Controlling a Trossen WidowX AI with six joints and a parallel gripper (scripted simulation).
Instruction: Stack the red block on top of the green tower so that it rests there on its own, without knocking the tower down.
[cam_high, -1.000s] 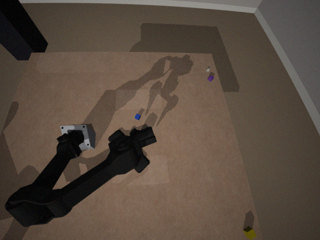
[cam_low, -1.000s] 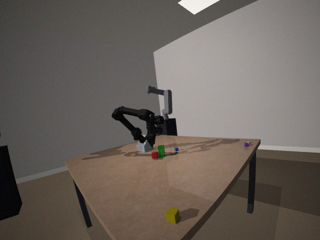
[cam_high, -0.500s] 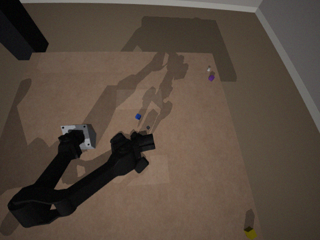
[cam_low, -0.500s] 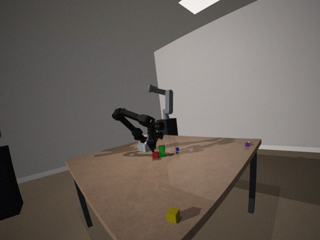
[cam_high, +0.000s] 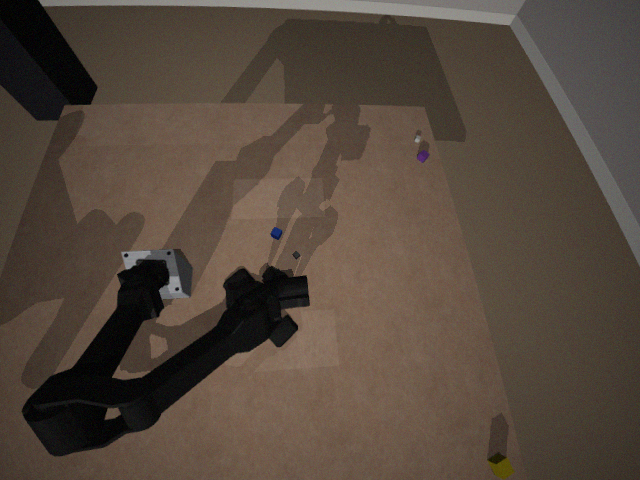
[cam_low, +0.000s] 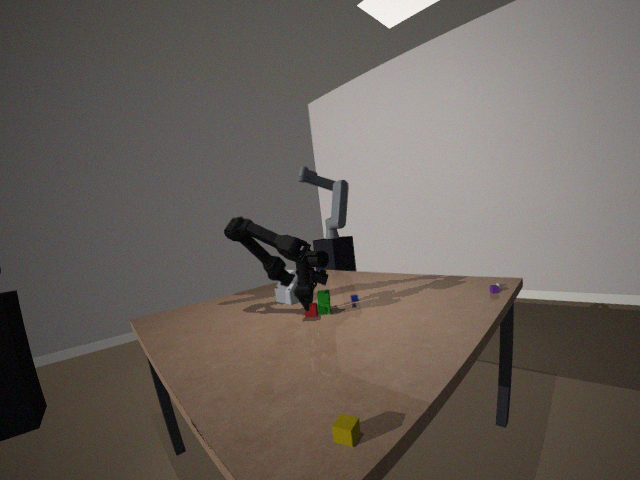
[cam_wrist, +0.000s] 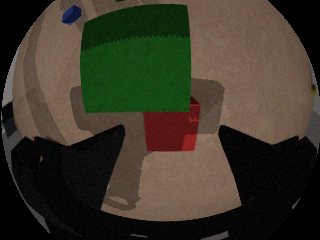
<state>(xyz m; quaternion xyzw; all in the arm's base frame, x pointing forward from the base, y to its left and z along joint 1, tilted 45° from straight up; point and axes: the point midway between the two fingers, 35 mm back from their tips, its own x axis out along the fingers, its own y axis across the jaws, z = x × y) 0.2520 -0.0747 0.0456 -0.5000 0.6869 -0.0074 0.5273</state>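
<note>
The red block lies 1 cm below my gripper tip. The rest, counted from my gripper tip: blue block (22 cm to the left, 3 cm ahead, 2 cm below); then dark block (16 cm to the left, 8 cm ahead, 3 cm below); then yellow block (54 cm ahead, 37 cm to the right, 2 cm below).
</note>
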